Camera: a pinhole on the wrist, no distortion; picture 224 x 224 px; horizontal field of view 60.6 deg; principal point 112.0 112.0 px. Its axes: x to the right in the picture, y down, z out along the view. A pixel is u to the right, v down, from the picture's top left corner.
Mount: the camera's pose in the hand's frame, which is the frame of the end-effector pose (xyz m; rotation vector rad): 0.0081 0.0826 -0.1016 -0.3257 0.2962 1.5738
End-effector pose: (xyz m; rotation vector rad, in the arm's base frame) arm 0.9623 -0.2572 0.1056 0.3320 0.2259 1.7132
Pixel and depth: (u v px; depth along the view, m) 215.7 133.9 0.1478
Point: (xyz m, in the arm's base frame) 0.7683 -0.3068 0.1789
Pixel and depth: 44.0 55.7 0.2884
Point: 0.9259 -0.1949 0.3400
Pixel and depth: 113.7 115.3 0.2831
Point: 0.8378 -0.2990 0.3187
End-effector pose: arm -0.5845 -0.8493 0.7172 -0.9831 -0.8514 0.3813
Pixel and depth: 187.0 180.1 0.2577
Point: -0.6937 -0.7098 0.4716
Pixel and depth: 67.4 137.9 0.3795
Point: -0.8220 -0.6441 0.6489
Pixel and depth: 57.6 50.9 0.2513
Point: -0.6452 -0.6451 0.7010
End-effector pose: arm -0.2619 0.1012 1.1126 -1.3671 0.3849 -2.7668
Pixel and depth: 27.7 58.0 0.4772
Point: -0.0202 -0.0782 1.4461
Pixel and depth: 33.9 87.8 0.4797
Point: 0.0210 -0.0789 1.3831
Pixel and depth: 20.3 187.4 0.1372
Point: -0.1996 0.0265 1.0873
